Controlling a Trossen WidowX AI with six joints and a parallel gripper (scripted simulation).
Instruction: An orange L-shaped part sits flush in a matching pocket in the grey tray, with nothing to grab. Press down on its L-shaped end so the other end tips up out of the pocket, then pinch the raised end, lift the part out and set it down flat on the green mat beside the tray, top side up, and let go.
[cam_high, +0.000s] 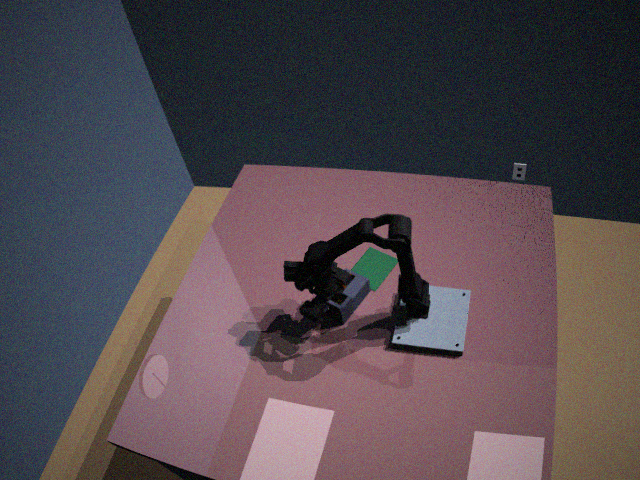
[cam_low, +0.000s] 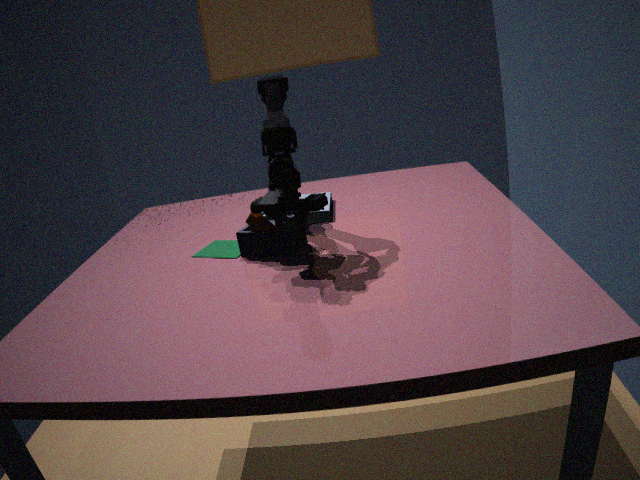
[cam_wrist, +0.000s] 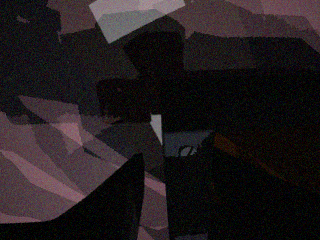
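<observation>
The orange L-shaped part is 5 cm to the right of my gripper tip, 3 cm behind it and 1 cm above it. Also, from my gripper tip: green mat (21 cm to the right, 9 cm behind, 5 cm below).
</observation>
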